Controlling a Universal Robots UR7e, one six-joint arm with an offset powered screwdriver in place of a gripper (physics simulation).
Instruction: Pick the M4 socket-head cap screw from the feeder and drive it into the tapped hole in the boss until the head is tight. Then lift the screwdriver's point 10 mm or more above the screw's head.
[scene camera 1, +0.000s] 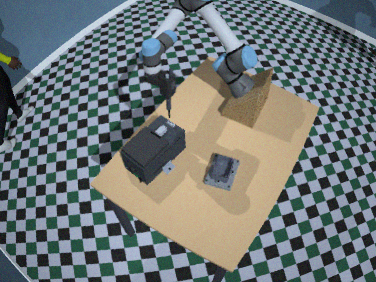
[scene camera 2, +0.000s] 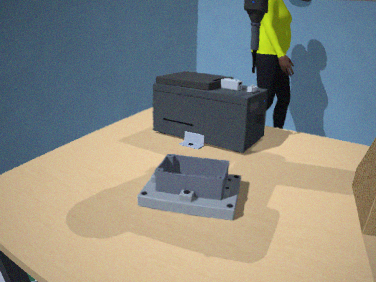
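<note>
The screwdriver (scene camera 1: 169, 116) (scene camera 2: 253, 71) points straight down, its tip a little above the small white piece (scene camera 1: 171, 124) (scene camera 2: 252, 89) at the end of the feeder's top. The feeder (scene camera 1: 150, 152) (scene camera 2: 200, 112) is a dark box with a larger white block (scene camera 1: 160, 130) (scene camera 2: 231, 84) on top. No screw can be made out at the tip or on the feeder. A grey base plate (scene camera 1: 211, 183) (scene camera 2: 210, 210) bears an open grey housing (scene camera 1: 221, 167) (scene camera 2: 190, 183). A small raised boss (scene camera 2: 186, 195) with a dark hole stands at the housing's near side in the scene camera 2 view.
A small light bracket (scene camera 1: 168, 167) (scene camera 2: 194, 140) stands beside the feeder, towards the housing. A brown wedge-shaped block (scene camera 1: 250, 102) (scene camera 2: 367, 195) stands on the wooden table (scene camera 1: 200, 225) (scene camera 2: 310, 240), near the arm's elbow. A person in a yellow top (scene camera 2: 275, 30) stands behind the feeder.
</note>
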